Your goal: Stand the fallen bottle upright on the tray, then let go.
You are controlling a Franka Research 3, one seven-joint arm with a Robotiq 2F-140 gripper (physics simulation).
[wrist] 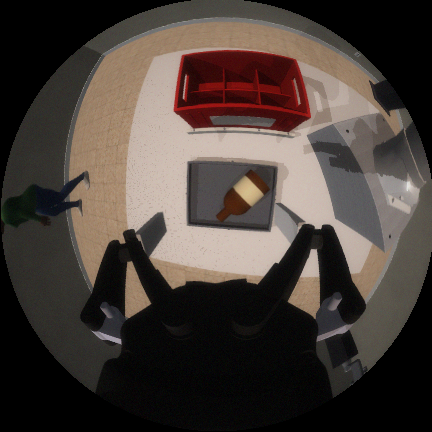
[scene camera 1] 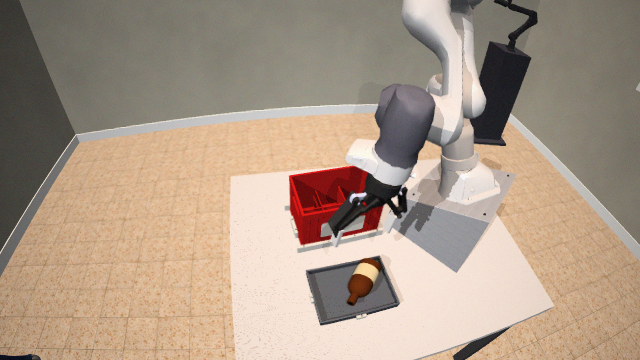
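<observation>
A brown bottle (scene camera 1: 364,280) (wrist: 245,195) with a cream label lies on its side in the right part of the dark grey tray (scene camera 1: 330,295) (wrist: 205,195). Its neck points toward the near side of the tray in the scene view, and to the lower left in the wrist view. My gripper (scene camera 1: 363,231) (wrist: 218,217) is open and empty, its two fingers wide apart. It is above the table, apart from the bottle, and overlaps the red crate in the scene view. In the wrist view the bottle shows beyond the gap between the fingertips.
A red crate (scene camera 1: 310,230) (wrist: 195,117) with compartments stands behind the tray on the white table (scene camera 1: 270,300) (wrist: 155,165). The arm's grey mounting block (scene camera 1: 440,235) (wrist: 345,185) is at the right. A person (wrist: 47,196) shows at the left in the wrist view, off the table.
</observation>
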